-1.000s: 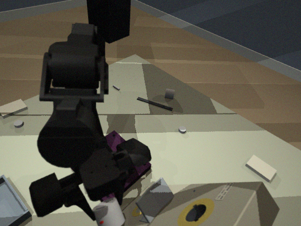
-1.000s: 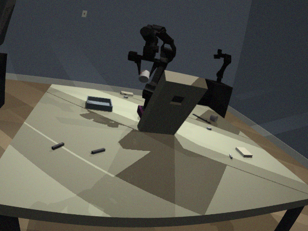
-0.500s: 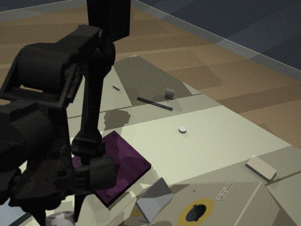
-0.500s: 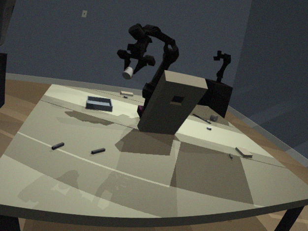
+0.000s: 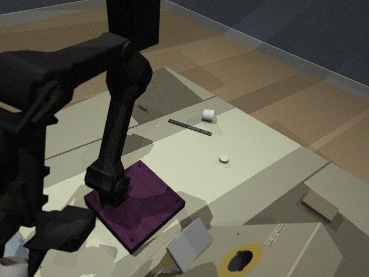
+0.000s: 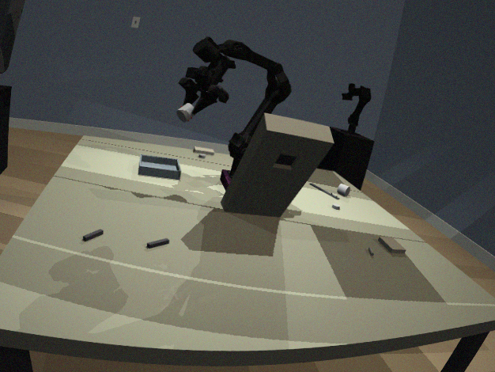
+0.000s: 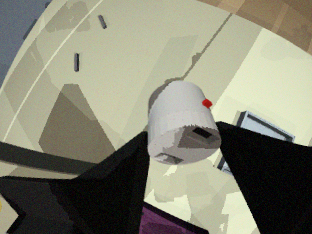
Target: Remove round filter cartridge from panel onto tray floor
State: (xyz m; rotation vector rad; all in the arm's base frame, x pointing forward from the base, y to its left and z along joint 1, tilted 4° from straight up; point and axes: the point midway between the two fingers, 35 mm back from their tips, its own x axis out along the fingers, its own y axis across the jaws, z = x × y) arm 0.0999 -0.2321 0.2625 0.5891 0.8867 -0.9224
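Now: the grey tray 250 mm below my gripper tip, 210 mm behind it and 30 mm to the right of it. Also, from my gripper tip: round grey filter cartridge: right at my gripper tip; then grey wedge-like flap: 230 mm to the left, 140 mm ahead, 110 mm below; then sloping service panel: 230 mm to the left, 190 mm ahead, 100 mm below.
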